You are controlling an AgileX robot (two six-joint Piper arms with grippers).
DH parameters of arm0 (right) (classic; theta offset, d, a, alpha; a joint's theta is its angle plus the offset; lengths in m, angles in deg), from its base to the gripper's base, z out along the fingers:
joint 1: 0 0.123 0 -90
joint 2: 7.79 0 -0.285 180
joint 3: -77.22 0 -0.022 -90
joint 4: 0 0.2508 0 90
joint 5: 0 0 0.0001 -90
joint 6: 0 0.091 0 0
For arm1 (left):
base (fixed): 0 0 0 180
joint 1: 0 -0.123 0 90
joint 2: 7.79 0 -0.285 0
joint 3: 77.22 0 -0.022 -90
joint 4: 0 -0.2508 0 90
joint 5: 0 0 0.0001 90
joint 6: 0 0.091 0 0
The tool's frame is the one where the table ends.
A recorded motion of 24 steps. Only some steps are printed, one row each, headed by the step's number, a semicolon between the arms.
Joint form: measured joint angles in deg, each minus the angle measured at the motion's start. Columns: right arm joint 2, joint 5, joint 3, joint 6, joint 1, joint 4; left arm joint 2, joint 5, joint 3, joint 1, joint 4, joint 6.
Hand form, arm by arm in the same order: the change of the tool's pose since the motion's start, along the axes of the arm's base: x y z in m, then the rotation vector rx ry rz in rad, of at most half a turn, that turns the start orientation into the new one. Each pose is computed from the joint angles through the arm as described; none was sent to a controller.
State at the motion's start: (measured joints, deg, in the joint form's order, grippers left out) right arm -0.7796 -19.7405 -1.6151 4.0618 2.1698 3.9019; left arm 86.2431 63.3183 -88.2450 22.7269 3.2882 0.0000
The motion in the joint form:
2: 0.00 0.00 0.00 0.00 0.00 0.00; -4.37 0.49 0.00 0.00 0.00 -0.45
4: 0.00 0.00 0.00 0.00 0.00 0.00; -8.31 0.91 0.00 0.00 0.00 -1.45
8: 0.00 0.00 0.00 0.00 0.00 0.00; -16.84 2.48 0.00 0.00 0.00 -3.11
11: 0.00 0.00 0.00 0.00 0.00 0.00; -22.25 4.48 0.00 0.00 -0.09 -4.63
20: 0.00 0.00 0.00 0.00 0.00 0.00; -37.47 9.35 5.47 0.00 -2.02 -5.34
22: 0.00 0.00 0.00 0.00 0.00 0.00; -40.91 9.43 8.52 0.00 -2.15 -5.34
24: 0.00 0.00 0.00 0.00 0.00 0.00; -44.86 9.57 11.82 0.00 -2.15 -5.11
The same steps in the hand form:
2: 0.0000 0.0000 0.0000 0.0000 0.0000 0.0000; -0.0198 0.0083 0.0229 -0.0302 -0.0604 0.0059
4: 0.0000 0.0000 0.0000 0.0000 0.0000 0.0000; -0.0389 0.0162 0.0421 -0.0634 -0.1121 0.0192
8: 0.0000 0.0000 0.0000 0.0000 0.0000 0.0000; -0.0847 0.0354 0.0776 -0.1280 -0.2151 0.0387
11: 0.0000 0.0000 0.0000 0.0000 0.0000 0.0000; -0.1168 0.0489 0.0947 -0.1661 -0.2621 0.0559
20: 0.0000 0.0000 0.0000 0.0000 0.0000 0.0000; -0.1990 0.0863 0.1012 -0.1802 -0.3494 0.0741
22: 0.0000 0.0000 0.0000 0.0000 0.0000 0.0000; -0.2127 0.0923 0.0930 -0.1806 -0.3551 0.0750
24: 0.0000 0.0000 0.0000 0.0000 0.0000 0.0000; -0.2283 0.0988 0.0834 -0.1818 -0.3645 0.0721

